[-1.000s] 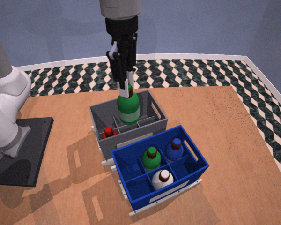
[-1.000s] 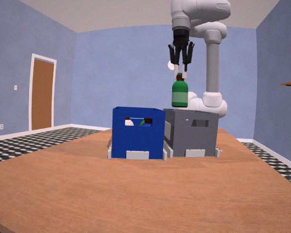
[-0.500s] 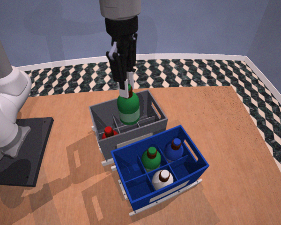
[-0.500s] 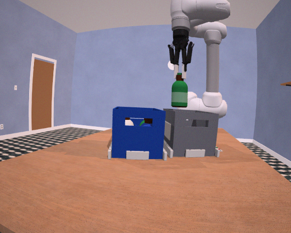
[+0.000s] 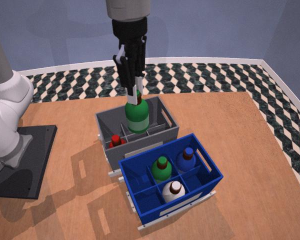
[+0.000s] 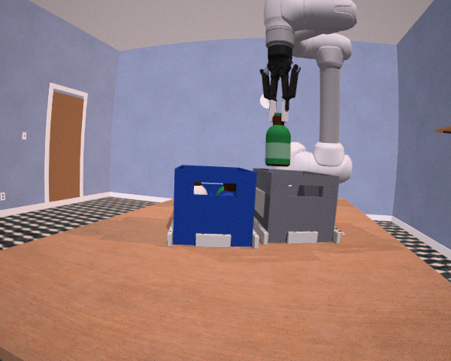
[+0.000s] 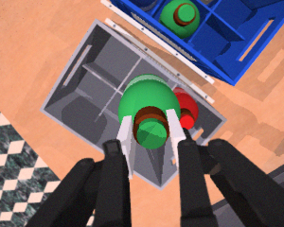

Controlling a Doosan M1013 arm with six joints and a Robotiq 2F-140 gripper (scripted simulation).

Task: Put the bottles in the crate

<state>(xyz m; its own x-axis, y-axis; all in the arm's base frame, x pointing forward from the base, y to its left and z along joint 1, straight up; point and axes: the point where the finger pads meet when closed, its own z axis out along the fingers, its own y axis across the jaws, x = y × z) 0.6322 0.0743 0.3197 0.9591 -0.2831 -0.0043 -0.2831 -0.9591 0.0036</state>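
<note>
Now: the grey crate 27 cm below my hand, 4 cm to the left of it and 2 cm behind it. From my hand the other things lie so: green bottle 26 cm below, 11 cm to the right, 9 cm ahead; blue bottle 26 cm below, 18 cm ahead, 7 cm to the right; red bottle 26 cm below, 8 cm behind, 4 cm to the right.
</note>
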